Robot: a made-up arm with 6 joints. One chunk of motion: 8 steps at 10 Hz.
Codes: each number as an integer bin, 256 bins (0 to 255) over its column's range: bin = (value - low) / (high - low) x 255, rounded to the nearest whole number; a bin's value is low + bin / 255 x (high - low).
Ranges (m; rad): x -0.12..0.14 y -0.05..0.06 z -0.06..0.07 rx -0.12..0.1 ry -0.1..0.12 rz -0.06..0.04
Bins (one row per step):
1: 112 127 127 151 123 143
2: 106 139 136 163 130 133
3: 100 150 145 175 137 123
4: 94 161 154 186 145 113
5: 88 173 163 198 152 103
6: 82 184 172 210 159 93
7: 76 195 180 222 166 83
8: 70 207 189 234 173 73
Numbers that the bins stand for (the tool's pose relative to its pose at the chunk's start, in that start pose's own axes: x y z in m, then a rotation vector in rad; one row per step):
1: -0.0058 0.0048 0.0047 0.0103 0.0061 -0.0039
2: -0.0119 0.0100 0.0093 0.0206 0.0122 -0.0078
3: -0.0180 0.0147 0.0139 0.0310 0.0182 -0.0118
4: -0.0242 0.0195 0.0185 0.0405 0.0251 -0.0157
5: -0.0303 0.0246 0.0231 0.0508 0.0311 -0.0196
6: -0.0364 0.0294 0.0277 0.0612 0.0372 -0.0235
7: -0.0425 0.0341 0.0318 0.0715 0.0432 -0.0275
8: -0.0486 0.0393 0.0364 0.0819 0.0493 -0.0314

